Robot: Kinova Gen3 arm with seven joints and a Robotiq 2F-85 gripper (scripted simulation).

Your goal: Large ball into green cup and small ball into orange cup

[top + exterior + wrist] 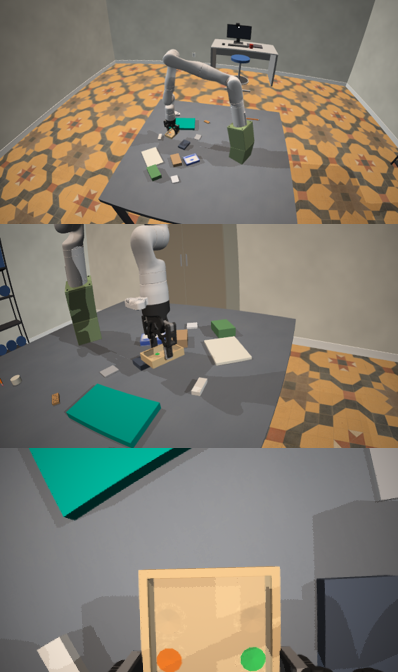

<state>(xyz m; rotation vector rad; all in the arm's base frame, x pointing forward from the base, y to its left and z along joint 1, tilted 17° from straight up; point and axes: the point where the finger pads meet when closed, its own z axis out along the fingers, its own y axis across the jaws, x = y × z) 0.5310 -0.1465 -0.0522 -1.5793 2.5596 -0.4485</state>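
The covered wooden puzzle lies 20 mm below my hand. From my hand the other things lie so: small white block: 120 mm ahead, 80 mm below, 20 mm to the right; dark blue block: 100 mm behind, 80 mm below, 60 mm to the left; grey tile: 200 mm behind, 90 mm below, 40 mm to the right.
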